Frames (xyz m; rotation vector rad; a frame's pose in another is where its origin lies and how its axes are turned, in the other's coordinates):
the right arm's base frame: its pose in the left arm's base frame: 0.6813 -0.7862 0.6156 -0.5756 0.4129 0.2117
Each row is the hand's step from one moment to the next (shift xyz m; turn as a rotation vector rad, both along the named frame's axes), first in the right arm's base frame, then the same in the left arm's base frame.
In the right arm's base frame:
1: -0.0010 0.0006 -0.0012 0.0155 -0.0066 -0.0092
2: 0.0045 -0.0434 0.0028 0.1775 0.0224 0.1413
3: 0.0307 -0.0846 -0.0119 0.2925 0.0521 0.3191
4: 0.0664 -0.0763 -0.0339 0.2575 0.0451 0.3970
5: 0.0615 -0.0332 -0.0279 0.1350 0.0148 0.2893
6: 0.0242 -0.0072 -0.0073 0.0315 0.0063 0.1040
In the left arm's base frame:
1: -0.0015 -0.0003 -0.0008 0.0130 -0.0094 -0.0105
2: 0.0182 -0.0337 0.0211 0.1973 0.1125 0.0195
3: 0.0497 -0.0737 0.0185 0.3480 0.2467 0.0904
4: 0.0722 -0.0765 -0.0178 0.3435 0.2823 0.1682
5: 0.0565 -0.0382 -0.0319 0.2086 0.1867 0.1542
6: 0.0216 -0.0081 -0.0126 0.0594 0.0666 0.0623

